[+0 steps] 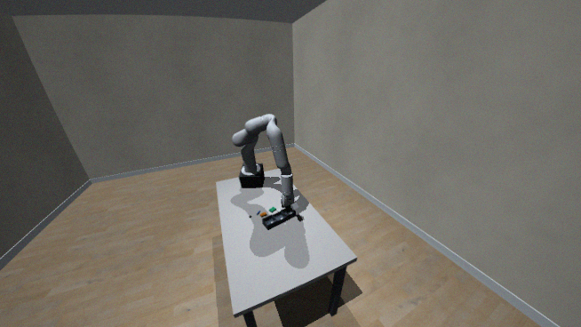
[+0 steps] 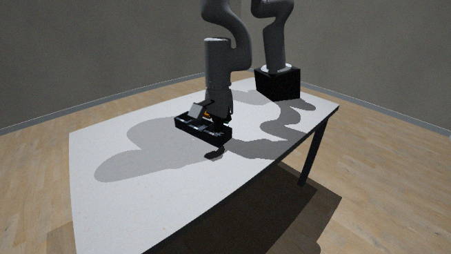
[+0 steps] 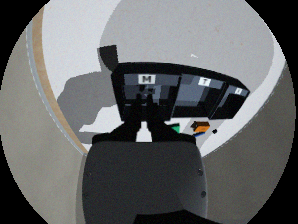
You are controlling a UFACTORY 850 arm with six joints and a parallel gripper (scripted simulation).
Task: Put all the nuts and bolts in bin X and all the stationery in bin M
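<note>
My hand is 280 mm to the left of the dark piece, 120 mm past it and 50 mm above it. From my hand the other things lie so: white piece (70 mm behind, 50 mm below, 40 mm to the right); orange block (170 mm to the right, 90 mm behind, 50 mm below); green block (110 mm behind, 90 mm to the right, 50 mm below).
</note>
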